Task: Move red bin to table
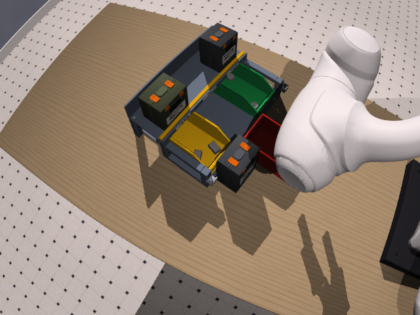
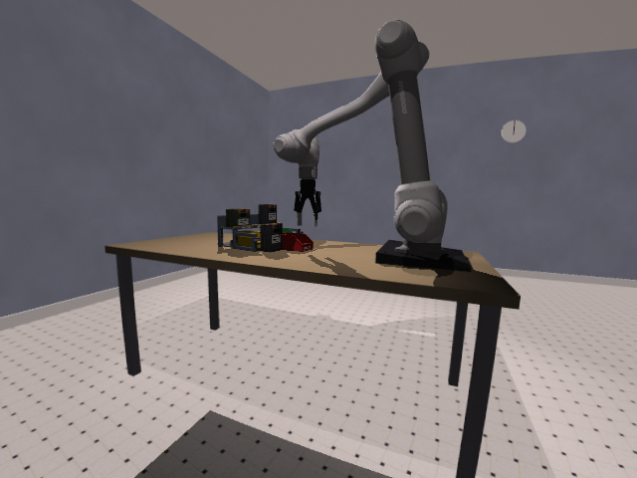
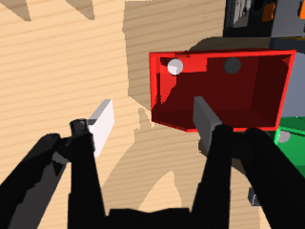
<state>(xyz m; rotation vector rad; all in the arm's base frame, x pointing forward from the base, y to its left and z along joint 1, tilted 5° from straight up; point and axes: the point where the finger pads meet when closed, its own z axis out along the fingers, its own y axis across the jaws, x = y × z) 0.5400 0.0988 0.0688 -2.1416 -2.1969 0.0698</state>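
The red open bin lies 110 mm below my hand and 80 mm ahead of it. Also, from my hand: green bin: 270 mm ahead, 110 mm to the right, 110 mm below; then yellow bin: 270 mm ahead, 120 mm to the left, 110 mm below.
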